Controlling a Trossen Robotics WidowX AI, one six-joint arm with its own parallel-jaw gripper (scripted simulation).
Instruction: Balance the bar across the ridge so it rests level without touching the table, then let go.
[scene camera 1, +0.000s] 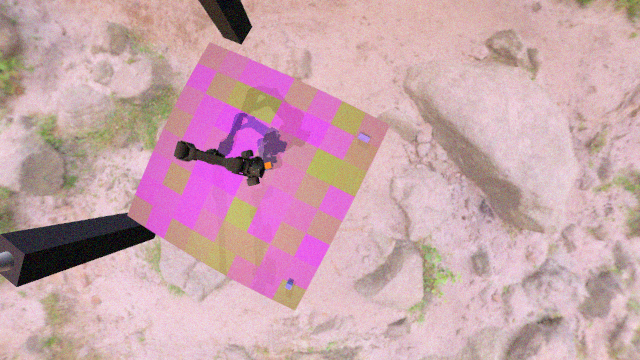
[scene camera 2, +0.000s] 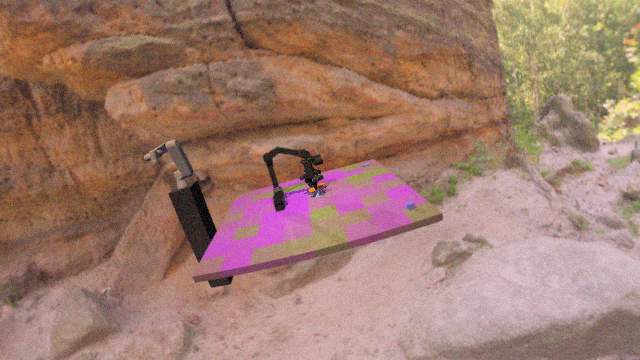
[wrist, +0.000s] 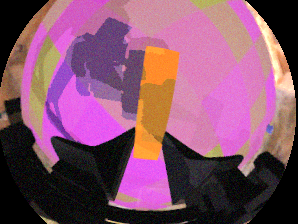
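Gripper (wrist: 149, 132) visible. Orange bar (wrist: 159, 74) too.
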